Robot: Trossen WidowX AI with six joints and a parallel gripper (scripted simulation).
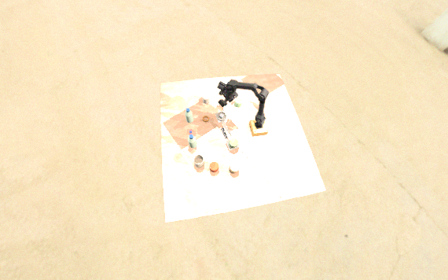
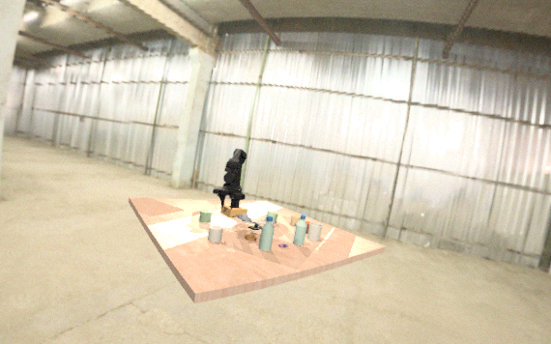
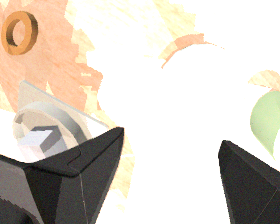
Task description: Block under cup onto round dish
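Now: gripper tip 7 cm short of the grey block, 9 cm to the right of it and 3 cm above it. From my gripper tip the other things lie so: balance beam (6 cm ahead, 21 cm to the left, 8 cm below); orange object (24 cm ahead, 48 cm to the left, 8 cm below).
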